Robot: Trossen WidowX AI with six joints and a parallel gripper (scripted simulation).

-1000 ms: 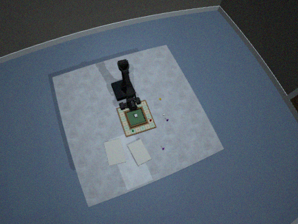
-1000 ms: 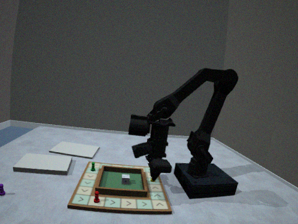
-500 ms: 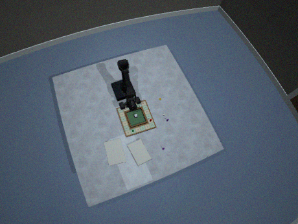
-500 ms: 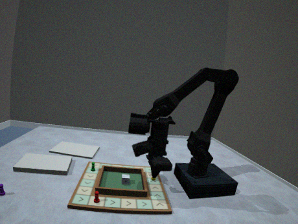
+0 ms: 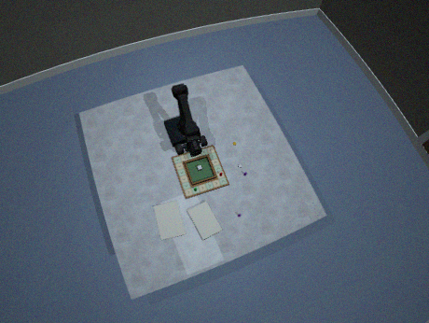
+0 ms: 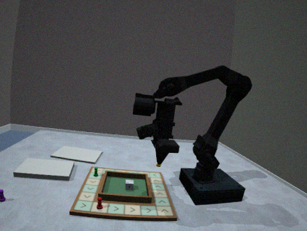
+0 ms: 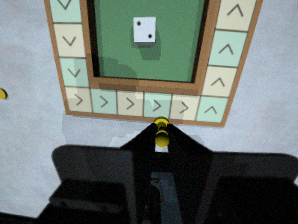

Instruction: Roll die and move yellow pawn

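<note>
The white die is 10 cm ahead of my gripper tip and 7 cm below it. The rest, counted from my gripper tip: green pawn (20 cm ahead, 9 cm to the right, 7 cm below); green tray (11 cm ahead, 9 cm below); yellow pawn (1 cm above).
</note>
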